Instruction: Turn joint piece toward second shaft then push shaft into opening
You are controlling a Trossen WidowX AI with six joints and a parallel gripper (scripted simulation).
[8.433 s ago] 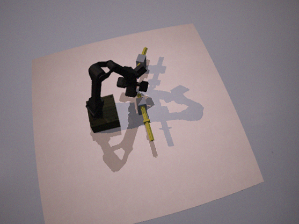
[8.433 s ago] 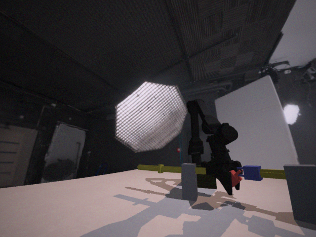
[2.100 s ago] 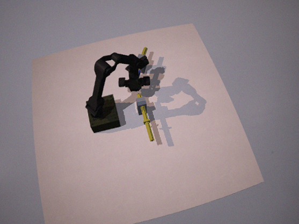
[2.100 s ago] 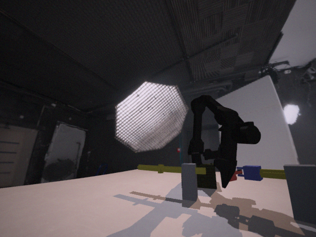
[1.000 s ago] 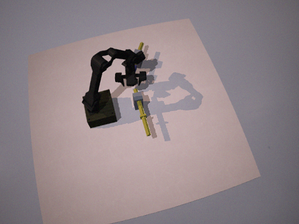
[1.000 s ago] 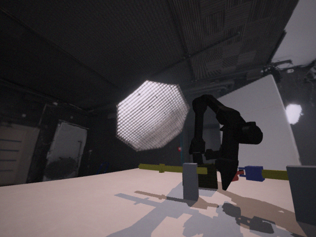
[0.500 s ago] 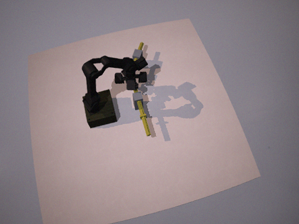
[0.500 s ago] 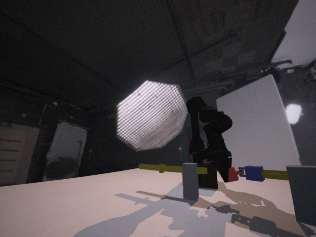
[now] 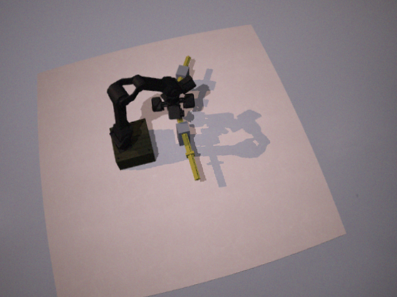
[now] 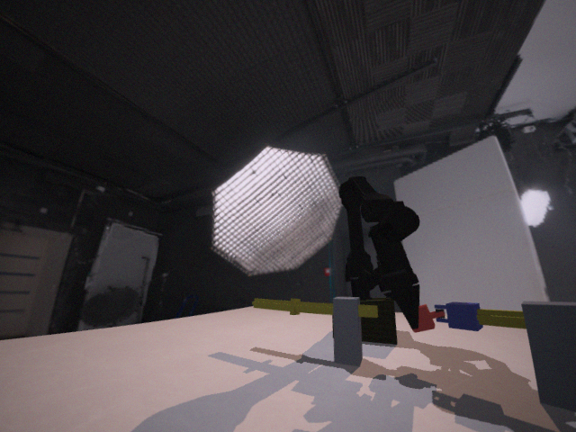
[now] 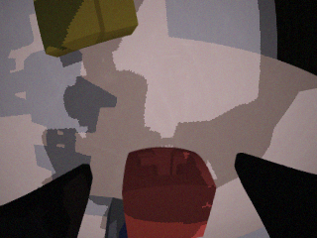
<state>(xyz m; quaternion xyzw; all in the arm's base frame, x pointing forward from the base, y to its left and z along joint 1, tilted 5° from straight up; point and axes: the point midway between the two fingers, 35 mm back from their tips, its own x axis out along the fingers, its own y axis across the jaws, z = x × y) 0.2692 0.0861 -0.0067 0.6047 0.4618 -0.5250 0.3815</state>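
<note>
Now: the red joint piece 10 mm ahead of my gripper tip, 10 mm to the left of it and 10 mm above it.
</note>
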